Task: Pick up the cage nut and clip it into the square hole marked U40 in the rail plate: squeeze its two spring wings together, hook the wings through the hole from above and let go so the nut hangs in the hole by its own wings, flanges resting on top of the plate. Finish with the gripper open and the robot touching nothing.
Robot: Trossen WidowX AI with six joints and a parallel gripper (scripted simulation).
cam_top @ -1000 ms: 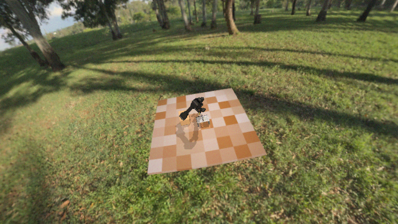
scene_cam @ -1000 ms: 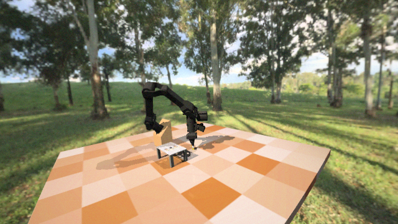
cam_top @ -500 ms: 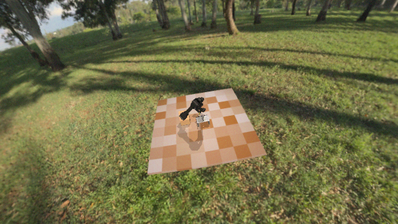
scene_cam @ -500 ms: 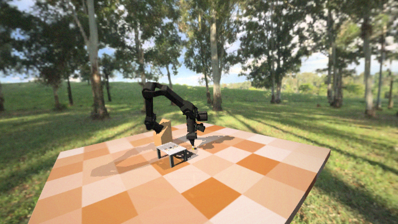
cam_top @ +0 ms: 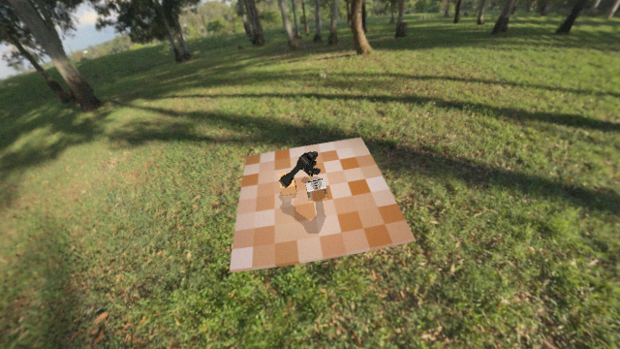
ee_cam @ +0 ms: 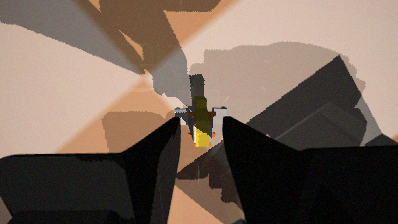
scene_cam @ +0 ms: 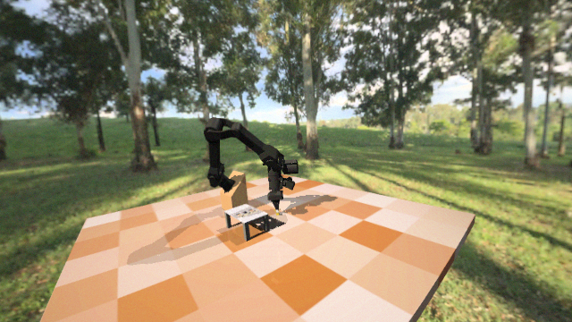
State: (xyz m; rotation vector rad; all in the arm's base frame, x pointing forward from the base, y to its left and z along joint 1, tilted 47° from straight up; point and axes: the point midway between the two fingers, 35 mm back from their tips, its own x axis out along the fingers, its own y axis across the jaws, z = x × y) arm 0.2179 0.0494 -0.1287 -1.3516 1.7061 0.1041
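My gripper tip is 10 mm above the cage nut.
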